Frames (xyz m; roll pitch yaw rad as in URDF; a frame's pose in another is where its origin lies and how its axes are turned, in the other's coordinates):
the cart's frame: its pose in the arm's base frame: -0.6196 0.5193 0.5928 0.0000 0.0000 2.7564
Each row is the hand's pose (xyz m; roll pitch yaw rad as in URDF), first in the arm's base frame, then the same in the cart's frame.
Working: the arm's base frame: its pose in the cart's frame: -0.7693 0.2484 -0.5928 0.0000 0.0000 -2.7564

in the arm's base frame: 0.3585 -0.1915 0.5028 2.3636 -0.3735 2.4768
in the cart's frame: -1.1735 0.2912 -0.0900 2.3636 -0.3735 -0.2796
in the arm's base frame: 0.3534 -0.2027 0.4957 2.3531 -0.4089 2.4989
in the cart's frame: -1.1730 0.3035 -0.0971 2.3531 -0.4089 -0.2575
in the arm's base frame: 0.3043 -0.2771 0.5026 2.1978 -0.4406 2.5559
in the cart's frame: -1.1554 0.3909 -0.0902 2.1978 -0.4406 -0.2005
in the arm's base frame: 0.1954 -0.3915 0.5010 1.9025 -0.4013 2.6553
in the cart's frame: -1.0975 0.5378 -0.0918 1.9025 -0.4013 -0.1011
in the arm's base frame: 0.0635 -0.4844 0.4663 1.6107 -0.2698 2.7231
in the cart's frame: -1.0102 0.6735 -0.1265 1.6107 -0.2698 -0.0333
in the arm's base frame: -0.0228 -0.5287 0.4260 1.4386 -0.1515 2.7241
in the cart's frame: -0.9468 0.7470 -0.1668 1.4386 -0.1515 -0.0323
